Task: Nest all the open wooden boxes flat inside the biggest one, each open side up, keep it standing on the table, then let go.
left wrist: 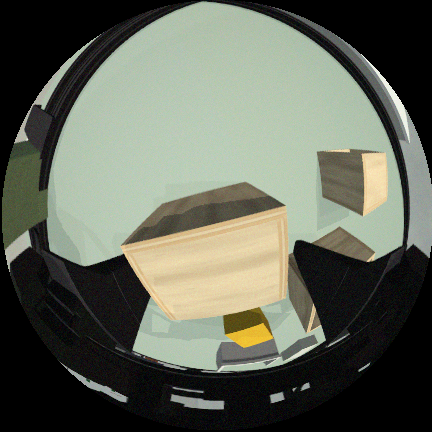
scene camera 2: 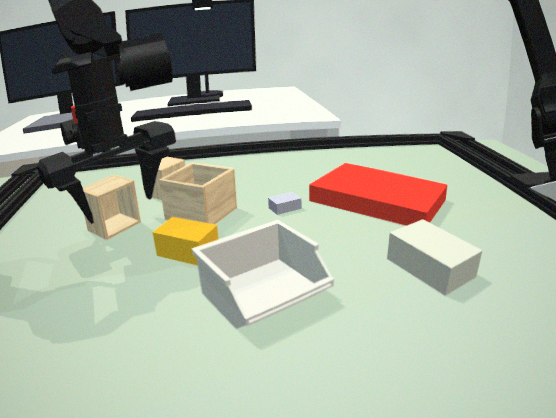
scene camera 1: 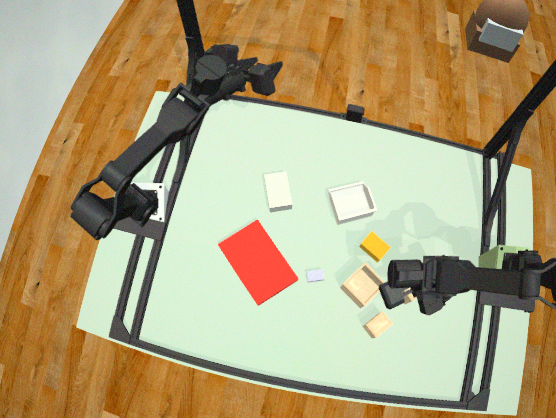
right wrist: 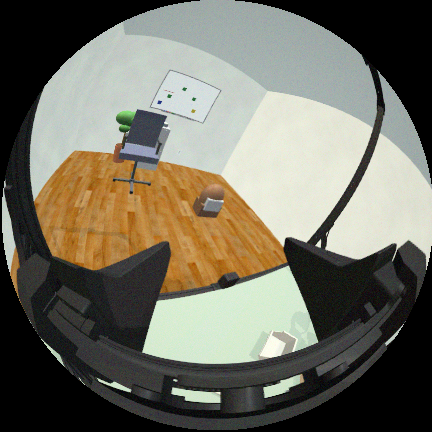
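Seen in the pictures: left gripper, fingertip midpoint: (left wrist: 231, 248) (scene camera 2: 120, 210); right gripper, fingertip midpoint: (scene camera 1: 269, 60) (right wrist: 227, 246); left arm's base, origin of the base link: (scene camera 1: 512, 265); right arm's base, origin of the base link: (scene camera 1: 146, 202).
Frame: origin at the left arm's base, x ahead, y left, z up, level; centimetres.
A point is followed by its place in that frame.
Note:
The biggest wooden box (scene camera 1: 362, 285) @(y 4.8, x 38.4, z -10.6 cm) (scene camera 2: 185, 199) @(y 2.3, x 36.8, z -7.2 cm) stands open side up. A middle-sized wooden box (scene camera 1: 409, 296) @(y 7.9, x 27.5, z -4.8 cm) (scene camera 2: 112, 184) @(y 4.9, x 27.0, z -4.8 cm) (left wrist: 215, 270) @(y 5.8, x 25.9, z -4.8 cm) lies on its side, its opening facing scene camera 2. The smallest wooden box (scene camera 1: 378, 325) @(y 15.1, x 34.5, z -5.9 cm) (scene camera 2: 171, 167) @(y 13.1, x 35.3, z -6.2 cm) (left wrist: 342, 175) @(y 13.4, x 32.1, z -8.1 cm) stands apart, partly hidden behind the biggest in scene camera 2; its open side is unclear. My left gripper (scene camera 1: 411, 295) @(y 5.0, x 27.5, z -8.7 cm) (scene camera 2: 120, 209) @(y 5.0, x 27.5, z -8.7 cm) (left wrist: 231, 248) @(y 5.0, x 27.5, z -8.7 cm) is open over the middle-sized box, fingers apart at either side, one between it and the biggest box. My right gripper (scene camera 1: 268, 62) @(y -36.5, x 65.4, z 18.8 cm) (right wrist: 227, 246) @(y -36.5, x 65.4, z 18.8 cm) is open and empty, raised by the table's far edge.
A yellow block (scene camera 1: 375, 246) @(y -4.6, x 36.3, z -7.8 cm) (scene camera 2: 184, 241) @(y -7.4, x 36.0, z -8.2 cm) and a white bin (scene camera 1: 351, 201) @(y -16.6, x 42.7, z -10.3 cm) (scene camera 2: 270, 290) @(y -15.8, x 43.5, z -10.3 cm) are near the boxes. A small lilac block (scene camera 1: 315, 275) @(y 3.5, x 50.3, z -9.4 cm) (scene camera 2: 285, 203) @(y 2.1, x 50.0, z -9.6 cm), a large red block (scene camera 1: 258, 262) @(y 2.0, x 64.1, z -8.4 cm) (scene camera 2: 377, 192) @(y -0.8, x 62.4, z -8.4 cm) and a white block (scene camera 1: 277, 190) @(y -16.5, x 61.6, z -7.7 cm) (scene camera 2: 434, 255) @(y -19.2, x 59.7, z -7.6 cm) stand farther off.

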